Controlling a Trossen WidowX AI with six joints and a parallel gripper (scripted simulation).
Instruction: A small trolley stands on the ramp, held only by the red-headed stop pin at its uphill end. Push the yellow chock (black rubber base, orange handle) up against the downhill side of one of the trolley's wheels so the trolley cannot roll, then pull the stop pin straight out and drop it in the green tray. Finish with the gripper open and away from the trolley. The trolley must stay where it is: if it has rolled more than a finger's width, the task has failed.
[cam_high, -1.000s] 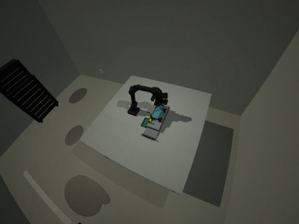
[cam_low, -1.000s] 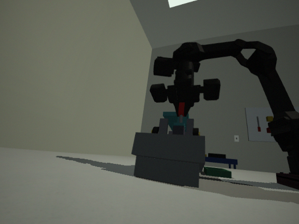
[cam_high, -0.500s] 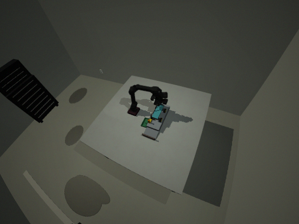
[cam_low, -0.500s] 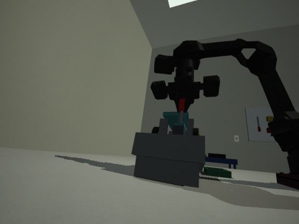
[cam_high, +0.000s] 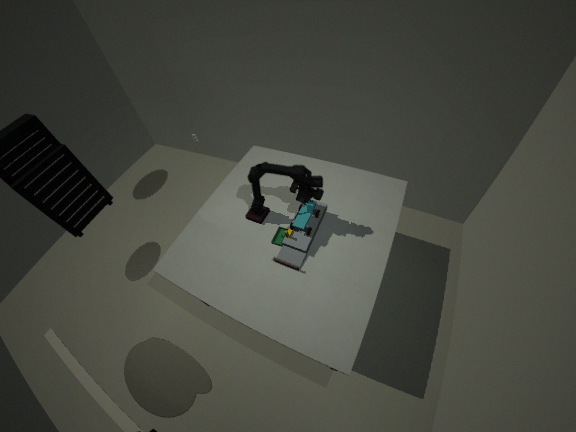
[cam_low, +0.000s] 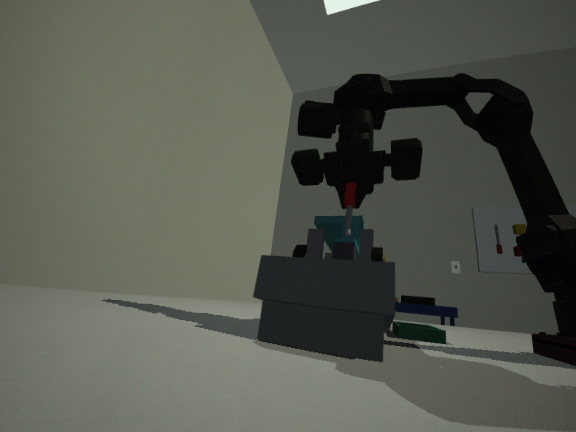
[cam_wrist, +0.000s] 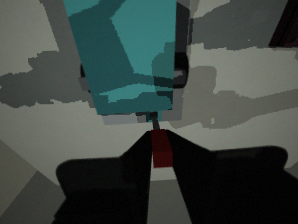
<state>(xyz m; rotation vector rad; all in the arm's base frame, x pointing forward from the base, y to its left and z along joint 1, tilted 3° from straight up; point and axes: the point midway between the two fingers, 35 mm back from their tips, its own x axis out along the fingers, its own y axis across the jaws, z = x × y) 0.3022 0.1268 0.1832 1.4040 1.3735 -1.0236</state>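
The yellow chock is 30 mm behind my gripper tip, 220 mm to the right of it and 90 mm below it. From my gripper tip the other things lie so: red-headed stop pin right at my gripper tip; then grey ramp block 20 mm ahead, 110 mm to the right, 120 mm below; then teal trolley 20 mm ahead, 110 mm to the right, 60 mm below.
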